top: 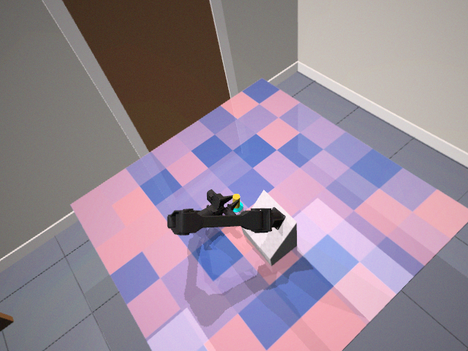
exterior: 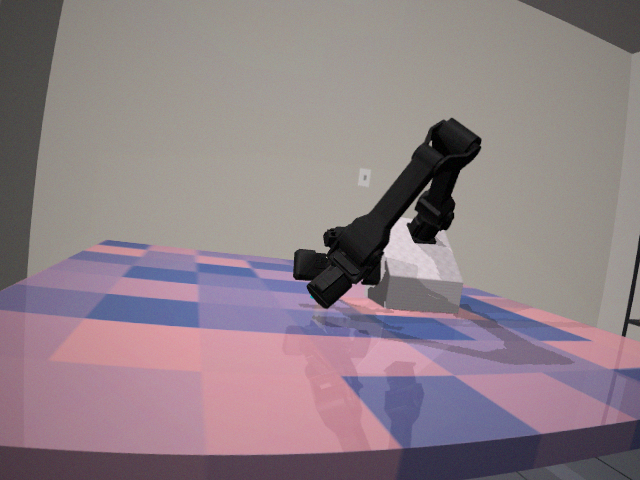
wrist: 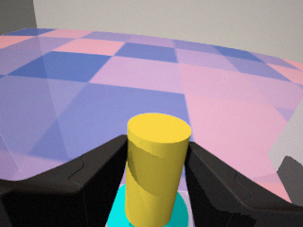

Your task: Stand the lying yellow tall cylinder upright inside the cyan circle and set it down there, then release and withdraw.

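My gripper tip is now 2 cm above the yellow tall cylinder and 1 cm to the right of it. From my gripper tip the other things lie so: cyan circle: 6 cm below, 1 cm to the left.
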